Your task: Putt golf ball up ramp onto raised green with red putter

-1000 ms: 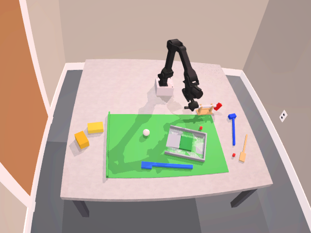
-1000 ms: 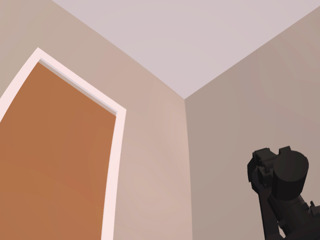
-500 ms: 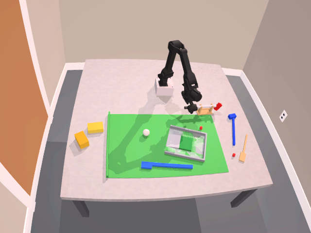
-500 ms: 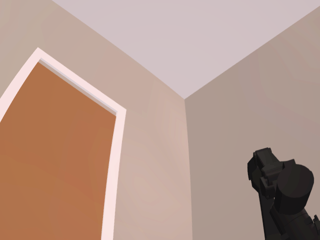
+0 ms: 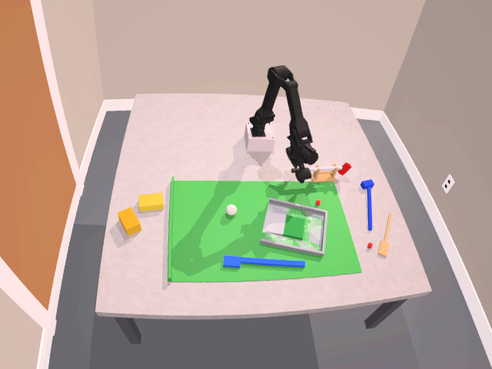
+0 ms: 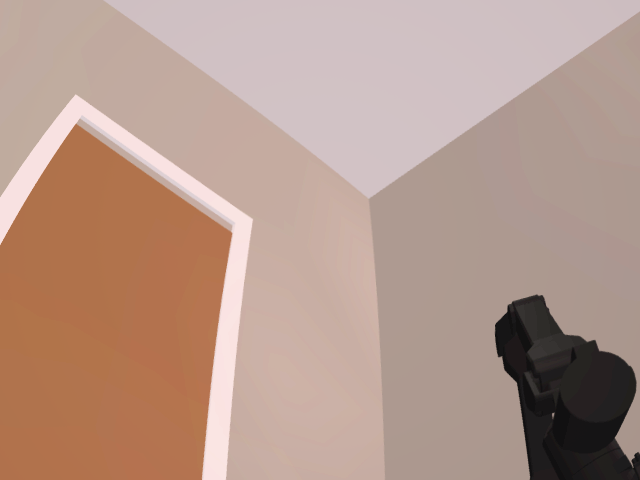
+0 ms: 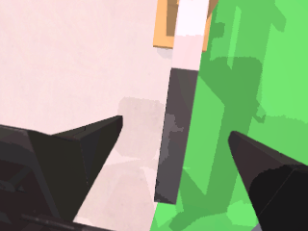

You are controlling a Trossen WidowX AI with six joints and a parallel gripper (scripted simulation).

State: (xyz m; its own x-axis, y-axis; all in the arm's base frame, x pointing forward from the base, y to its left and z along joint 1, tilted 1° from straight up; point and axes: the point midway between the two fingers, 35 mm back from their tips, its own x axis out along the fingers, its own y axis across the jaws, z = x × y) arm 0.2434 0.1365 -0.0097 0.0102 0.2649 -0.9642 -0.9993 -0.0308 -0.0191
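The red putter is 11 cm to the left of my gripper tip, 3 cm above it and 1 cm behind it. Also, from my gripper tip: blue hammer 31 cm to the left, 16 cm ahead, 2 cm below; then green mat 23 cm ahead, 21 cm to the right, 3 cm below; then wooden stand 13 cm to the left, 1 cm behind.
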